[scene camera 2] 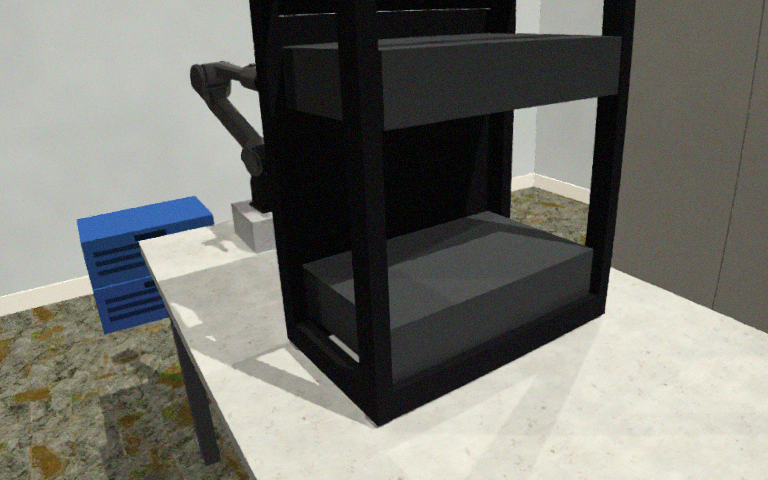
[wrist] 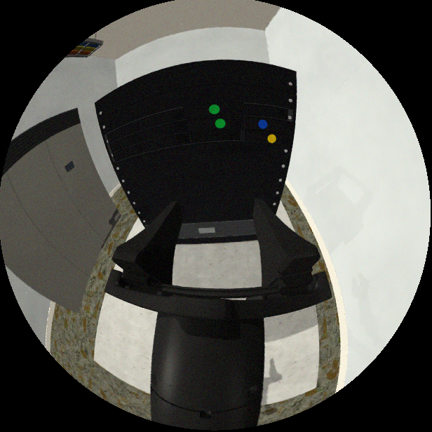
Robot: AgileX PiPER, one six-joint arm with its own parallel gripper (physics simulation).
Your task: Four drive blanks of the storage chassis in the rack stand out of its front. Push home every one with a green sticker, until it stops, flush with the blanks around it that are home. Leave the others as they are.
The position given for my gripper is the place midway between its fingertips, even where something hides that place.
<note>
In view: my gripper (wrist: 216,207) and a black rack (scene camera 2: 388,139).
The black rack also shows in the wrist view (wrist: 176,134).
</note>
